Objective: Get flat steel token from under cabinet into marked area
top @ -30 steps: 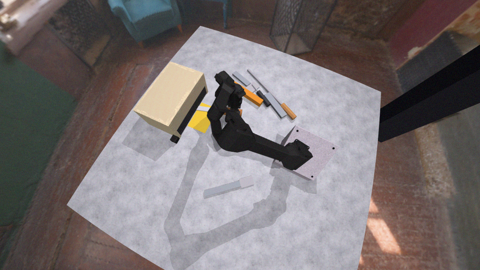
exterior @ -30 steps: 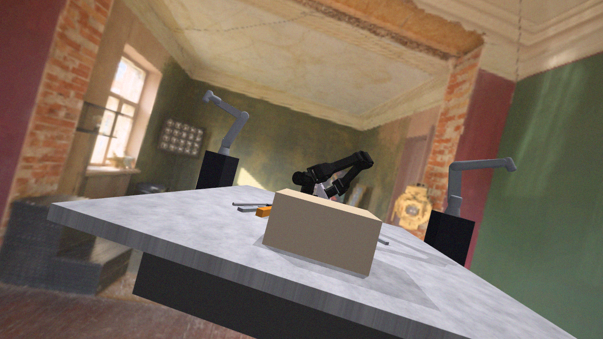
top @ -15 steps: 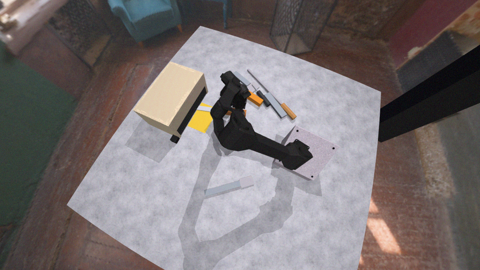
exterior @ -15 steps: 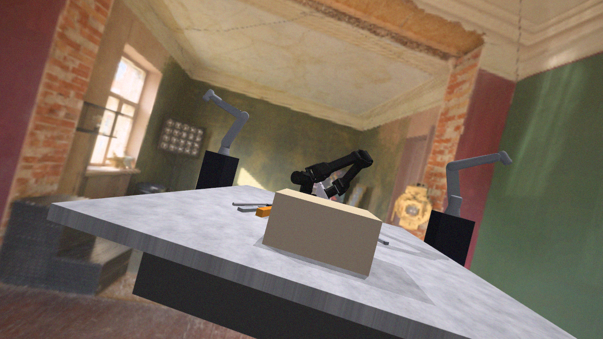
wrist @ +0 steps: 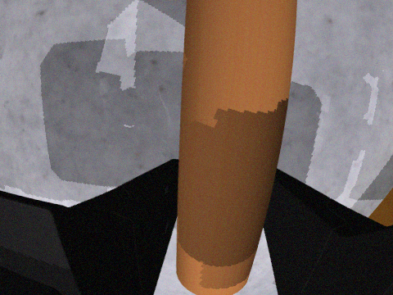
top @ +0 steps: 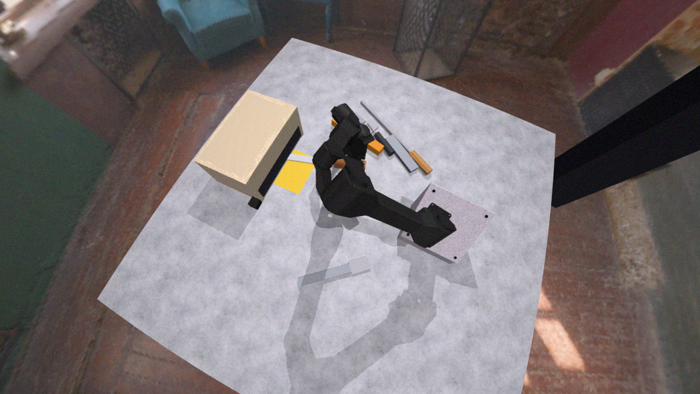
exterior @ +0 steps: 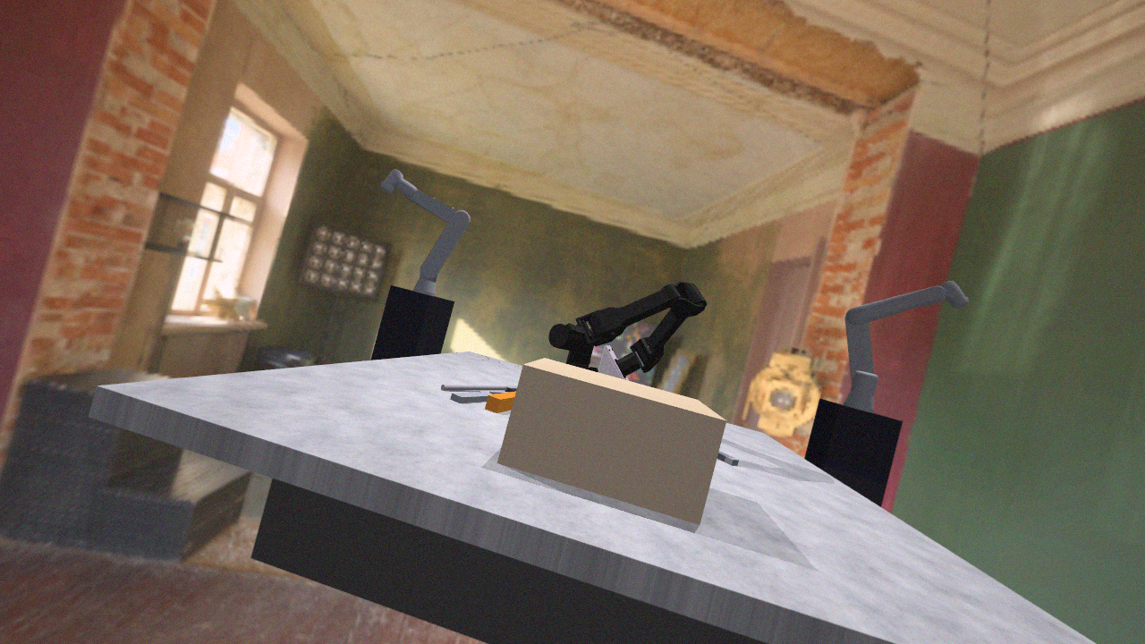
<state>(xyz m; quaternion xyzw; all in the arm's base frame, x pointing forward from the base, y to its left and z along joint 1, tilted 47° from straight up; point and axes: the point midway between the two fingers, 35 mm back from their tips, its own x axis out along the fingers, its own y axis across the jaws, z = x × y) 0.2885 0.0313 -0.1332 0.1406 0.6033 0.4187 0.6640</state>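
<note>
Right now my gripper tip is 11 cm to the left of the orange bar, 6 cm short of it and 1 cm below it. From my gripper tip the other things lie so: flat grey token (31 cm ahead, 17 cm to the left); grey bar (14 cm to the right, 12 cm behind); black-handled tool (15 cm to the right, 1 cm behind).
</note>
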